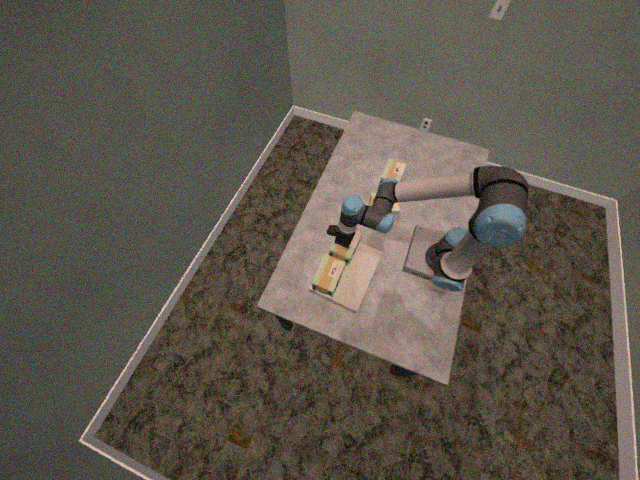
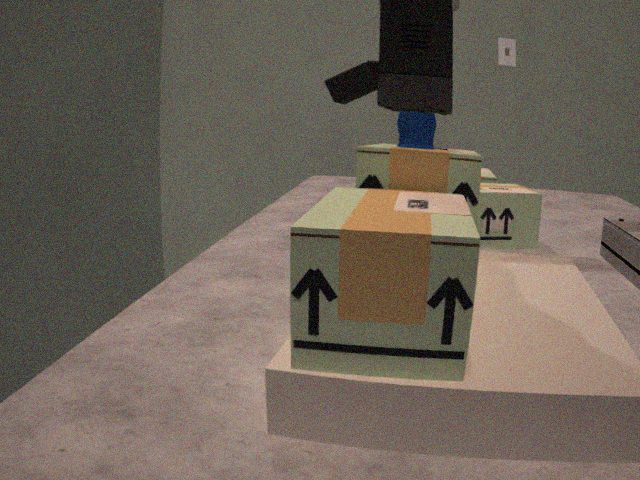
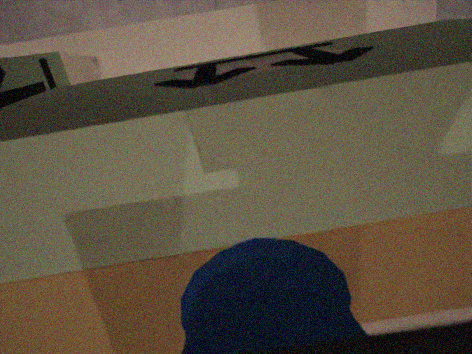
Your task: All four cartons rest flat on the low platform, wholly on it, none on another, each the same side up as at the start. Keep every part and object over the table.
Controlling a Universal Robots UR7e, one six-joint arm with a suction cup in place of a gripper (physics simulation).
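Places are measured from the arm's base along level axes (x ahead, y left, z up), in millimetres.
Pixels of known places: end effector, tool point: (image 3: pixel 260 272).
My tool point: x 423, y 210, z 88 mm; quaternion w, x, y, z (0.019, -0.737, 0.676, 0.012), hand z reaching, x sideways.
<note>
Ahead of a thing's pixels: the offset from my tool point to its top centre. Level surfaces: height alone.
My suction gripper (image 1: pixel 343 243) (image 2: pixel 416 145) (image 3: pixel 267 300) has its blue cup on the orange-taped top of a pale green carton {6 mm back, 9 mm right, 16 mm up} (image 1: pixel 341 252) (image 2: pixel 419 169) (image 3: pixel 300 200) and holds it level, arrows up. Its underside is hidden, so I cannot tell whether it touches the low beige platform {63 mm back, 66 mm left, 100 mm down} (image 1: pixel 357 284) (image 2: pixel 547 320) (image 3: pixel 175 40). A second carton {11 mm back, 149 mm left, 15 mm down} (image 1: pixel 327 273) (image 2: pixel 383 289) (image 3: pixel 30 69) rests flat, arrows up, at the platform's near left corner. A third carton {58 mm back, 349 mm right, 64 mm down} (image 1: pixel 395 208) (image 2: pixel 509 217) stands on the table, partly behind my arm. A fourth carton {11 mm back, 559 mm right, 64 mm down} (image 1: pixel 395 168) (image 2: pixel 487 173) stands farther back.
The grey table {148 mm down} (image 1: pixel 408 320) (image 2: pixel 155 351) bears everything. My arm reaches over it from its grey base plate (image 1: pixel 416 250) (image 2: pixel 620 242), right of the platform. The table's left edge runs close beside the platform.
</note>
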